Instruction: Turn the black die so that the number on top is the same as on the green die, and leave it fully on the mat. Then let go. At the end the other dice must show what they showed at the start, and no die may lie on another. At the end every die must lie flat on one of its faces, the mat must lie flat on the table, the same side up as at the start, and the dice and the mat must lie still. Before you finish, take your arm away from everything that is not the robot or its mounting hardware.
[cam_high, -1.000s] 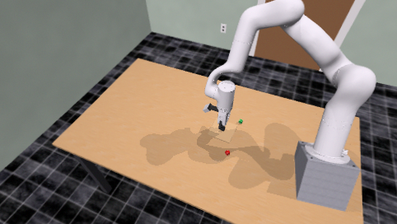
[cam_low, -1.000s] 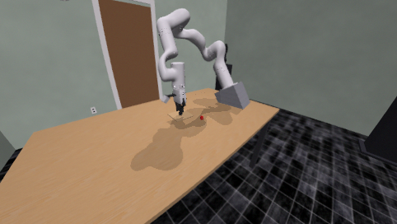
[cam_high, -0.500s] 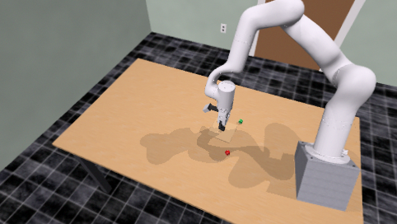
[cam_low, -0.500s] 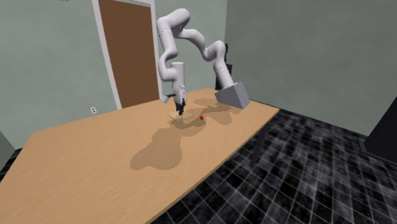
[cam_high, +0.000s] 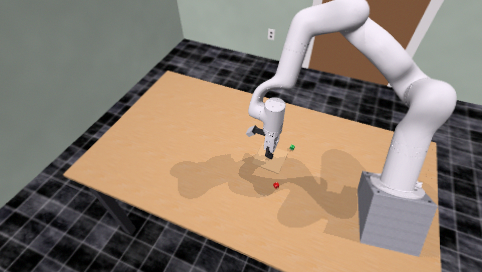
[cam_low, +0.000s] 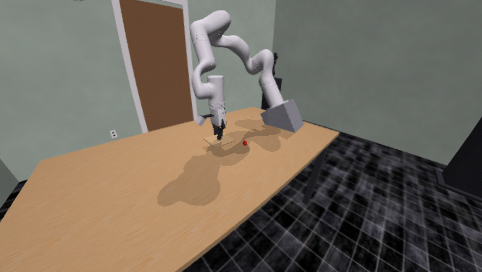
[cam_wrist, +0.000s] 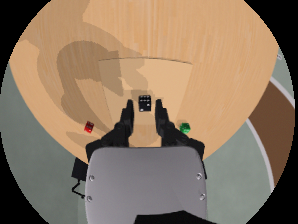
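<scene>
The black die is 40 mm below my hand and 10 mm behind it. From my hand the other things lie so: green die: 100 mm to the right, 80 mm behind, 40 mm below; red die: 140 mm to the left, 90 mm behind, 40 mm below; tan mat: 50 mm below.
</scene>
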